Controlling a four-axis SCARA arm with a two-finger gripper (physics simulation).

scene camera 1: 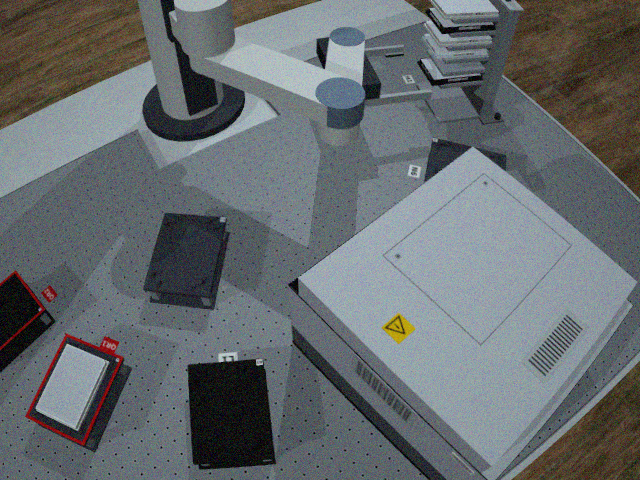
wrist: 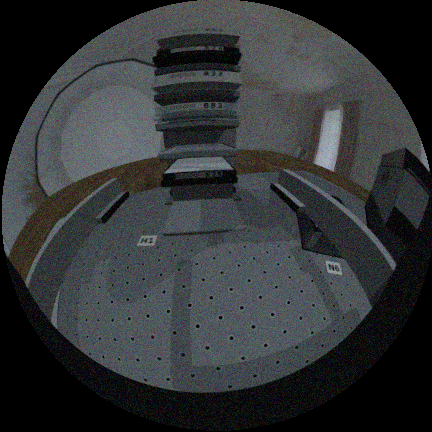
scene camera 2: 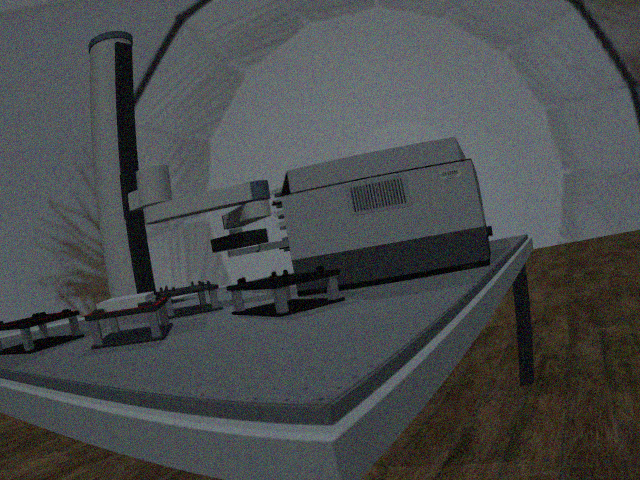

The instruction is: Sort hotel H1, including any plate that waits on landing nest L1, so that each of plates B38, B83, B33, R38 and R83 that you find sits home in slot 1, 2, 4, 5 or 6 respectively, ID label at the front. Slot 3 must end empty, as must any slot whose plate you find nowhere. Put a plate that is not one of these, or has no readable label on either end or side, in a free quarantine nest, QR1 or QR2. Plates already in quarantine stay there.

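Places are measured from the arm's base along level axes (x ahead, y left, z up), in metres.
Pixels of known places: gripper, between the fingertips: [scene camera 1: 416, 70] [wrist: 197, 178] [scene camera 2: 281, 244]; arm's base, origin of its link: [scene camera 1: 193, 104].
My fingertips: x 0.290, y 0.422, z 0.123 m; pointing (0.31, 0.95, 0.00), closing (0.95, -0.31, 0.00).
For each thing: its top centre in the pictures, then the offset to it from my fingertips. "spot": a spot on its surface instead.
- hotel H1, a spot on its surface: [scene camera 1: 498, 67] spot: dx +0.117, dy +0.135, dz +0.046 m
- top plate, centre of its top: [wrist: 198, 51] dx +0.026, dy +0.082, dz +0.177 m
- dark plate, centre of its top: [wrist: 197, 68] [scene camera 1: 461, 15] dx +0.026, dy +0.082, dz +0.142 m
- lowest plate, centre of its top: [wrist: 199, 160] [scene camera 1: 450, 66] dx +0.026, dy +0.082, dz +0.000 m
- Landing nest L1, centre of its top: [scene camera 1: 227, 408] [scene camera 2: 278, 272] dx +0.423, dy -0.683, dz -0.050 m
- QR1, centre of its top: [scene camera 2: 127, 302] [scene camera 1: 72, 386] dx +0.267, dy -0.894, dz -0.054 m
- QR2, a spot on its surface: [scene camera 1: 15, 307] spot: dx +0.066, dy -0.950, dz -0.060 m
- large grey instrument, centre of its top: [scene camera 1: 486, 281] [scene camera 2: 389, 161] dx +0.514, dy -0.322, dz +0.133 m
- dark nest, centre of its top: [scene camera 1: 184, 248] [scene camera 2: 183, 284] dx +0.131, dy -0.614, dz -0.050 m
My gripper [scene camera 1: 417, 72] [wrist: 197, 178] is open and empty, its fingers pointing toward hotel H1 [scene camera 1: 498, 67] from in front, low down. The hotel holds a stack. In the wrist view, the top plate [wrist: 197, 41] has an unclear label; below are a dark plate [wrist: 197, 57] with a blurred label, a white plate [wrist: 190, 77] reading B33 and a white plate [wrist: 190, 108] reading B83. A gap is under B83. The lowest plate [wrist: 200, 177] has a dark front and a blurred label. Landing nest L1 [scene camera 1: 232, 413] is empty. QR1 [scene camera 1: 100, 396] bears a white plate [scene camera 1: 72, 384]; QR2 [scene camera 1: 15, 307] shows no plate.
A large grey instrument [scene camera 1: 475, 258] [scene camera 2: 382, 206] stands at the right, partly hiding nest N6 [scene camera 1: 447, 152] [wrist: 317, 240]. Another dark nest [scene camera 1: 188, 253] stands between the arm column [scene camera 1: 157, 56] [scene camera 2: 105, 155] and L1. A dark block [wrist: 400, 190] shows at the wrist view's right edge.
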